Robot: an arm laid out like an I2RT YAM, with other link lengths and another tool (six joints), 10 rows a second.
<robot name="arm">
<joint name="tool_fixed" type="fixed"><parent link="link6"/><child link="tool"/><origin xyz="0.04 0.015 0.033" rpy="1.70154 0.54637 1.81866"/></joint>
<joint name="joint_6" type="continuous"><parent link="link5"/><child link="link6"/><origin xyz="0.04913 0 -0.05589"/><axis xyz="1 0 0"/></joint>
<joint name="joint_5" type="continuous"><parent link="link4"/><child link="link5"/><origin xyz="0.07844 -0.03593 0.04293"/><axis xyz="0 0 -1"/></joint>
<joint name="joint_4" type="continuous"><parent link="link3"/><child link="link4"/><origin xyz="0.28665 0.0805 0.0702"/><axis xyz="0 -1 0"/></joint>
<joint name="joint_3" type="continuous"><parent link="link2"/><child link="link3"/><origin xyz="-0.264 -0.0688 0"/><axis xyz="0 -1 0"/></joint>
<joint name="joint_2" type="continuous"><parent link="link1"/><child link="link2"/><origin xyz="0.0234 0.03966 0.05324"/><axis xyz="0 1 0"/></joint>
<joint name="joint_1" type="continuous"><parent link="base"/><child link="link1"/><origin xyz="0 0 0.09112"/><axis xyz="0 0 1"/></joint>
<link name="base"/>
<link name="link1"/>
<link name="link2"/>
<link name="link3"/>
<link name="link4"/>
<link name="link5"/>
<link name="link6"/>
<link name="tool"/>
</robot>
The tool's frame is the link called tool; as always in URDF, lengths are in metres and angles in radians. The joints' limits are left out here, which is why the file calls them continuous.
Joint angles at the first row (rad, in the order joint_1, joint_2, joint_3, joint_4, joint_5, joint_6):
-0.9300, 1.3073, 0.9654, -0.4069, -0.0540, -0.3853
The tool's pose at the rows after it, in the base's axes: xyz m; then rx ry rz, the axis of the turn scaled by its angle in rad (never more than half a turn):
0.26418 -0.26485 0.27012 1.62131 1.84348 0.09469
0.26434 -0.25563 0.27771 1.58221 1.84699 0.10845
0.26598 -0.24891 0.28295 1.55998 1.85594 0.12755
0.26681 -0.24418 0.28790 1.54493 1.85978 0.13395
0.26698 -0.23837 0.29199 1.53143 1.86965 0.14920
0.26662 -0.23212 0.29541 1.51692 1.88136 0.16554
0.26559 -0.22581 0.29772 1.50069 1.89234 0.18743
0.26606 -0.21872 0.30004 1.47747 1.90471 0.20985
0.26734 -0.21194 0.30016 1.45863 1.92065 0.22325
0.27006 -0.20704 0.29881 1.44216 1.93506 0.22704
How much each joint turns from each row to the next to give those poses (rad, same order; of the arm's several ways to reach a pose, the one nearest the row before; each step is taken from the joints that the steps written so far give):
0.0143, -0.0353, -0.0184, 0.0026, -0.0159, -0.0094
0.0120, -0.0354, -0.0106, -0.0026, -0.0150, -0.0041
0.0120, -0.0169, 0.0022, -0.0129, -0.0131, 0.0011
0.0094, -0.0137, 0.0040, -0.0111, -0.0032, 0.0004
0.0083, -0.0151, 0.0030, -0.0183, -0.0103, 0.0000
0.0076, -0.0168, 0.0002, -0.0182, -0.0122, -0.0015
0.0049, -0.0185, -0.0052, -0.0141, -0.0184, -0.0016
0.0102, -0.0169, -0.0055, -0.0088, -0.0176, -0.0015
0.0141, -0.0123, -0.0071, -0.0066, -0.0075, -0.0027
0.0159, -0.0036, -0.0063, 0.0024, 0.0014, -0.0032

